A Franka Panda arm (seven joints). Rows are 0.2 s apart.
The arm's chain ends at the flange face. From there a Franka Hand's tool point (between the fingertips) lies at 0.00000 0.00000 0.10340 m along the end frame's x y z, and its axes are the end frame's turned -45 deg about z.
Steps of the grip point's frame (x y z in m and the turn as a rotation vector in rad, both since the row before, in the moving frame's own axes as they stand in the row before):
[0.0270 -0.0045 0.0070 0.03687 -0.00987 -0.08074]
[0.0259 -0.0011 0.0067 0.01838 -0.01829 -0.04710]
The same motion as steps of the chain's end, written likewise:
[0.0194 -0.0204 0.0071 0.01909 -0.03305 -0.08074]
[0.0202 -0.0191 0.0067 0.00006 -0.02593 -0.04710]

